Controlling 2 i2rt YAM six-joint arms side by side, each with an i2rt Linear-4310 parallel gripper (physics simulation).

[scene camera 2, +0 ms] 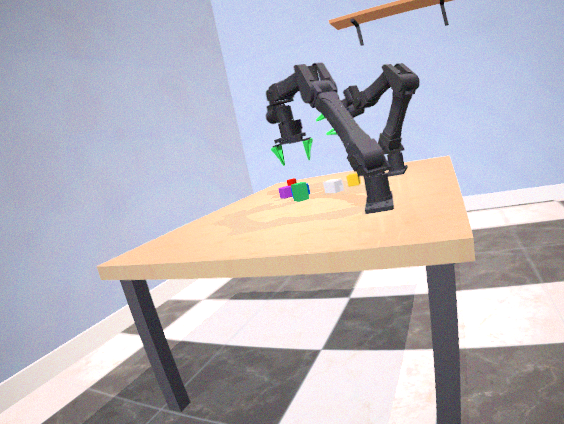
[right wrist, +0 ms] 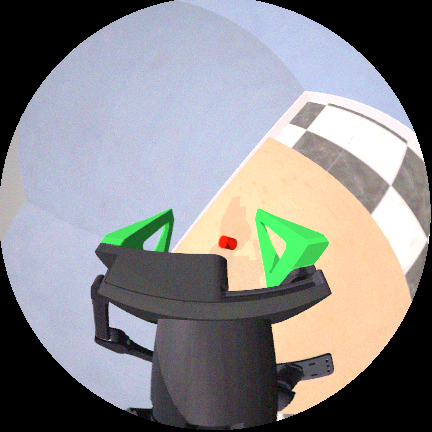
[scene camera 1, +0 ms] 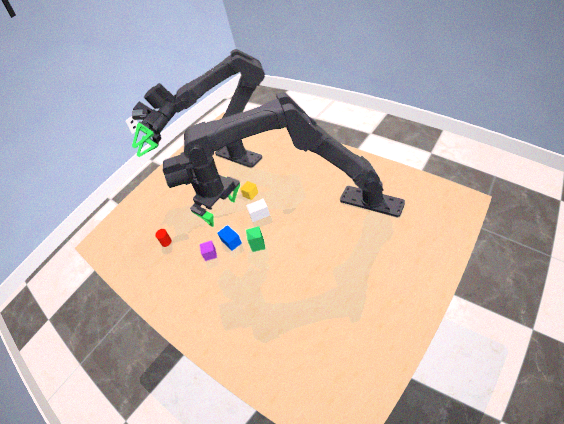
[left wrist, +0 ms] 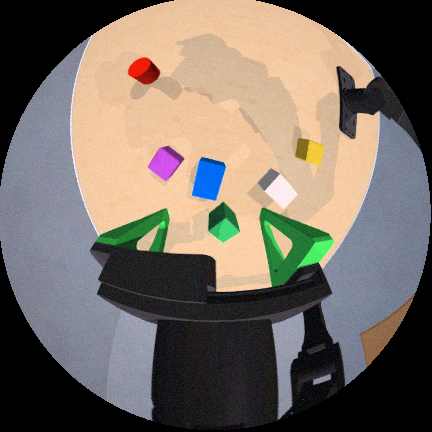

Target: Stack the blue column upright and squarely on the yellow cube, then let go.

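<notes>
The blue column lies on its side on the table, mostly hidden behind the green block in scene camera 2. The yellow cube sits on the table apart from it, nearer the arm bases. My left gripper is open and empty, pointing down, well above the table near the blocks. My right gripper is open and empty, raised high at the left in scene camera 1, far from both.
A green block stands beside the blue column. A purple cube is on its other side. A white block lies between green and yellow. A red cylinder is farther off.
</notes>
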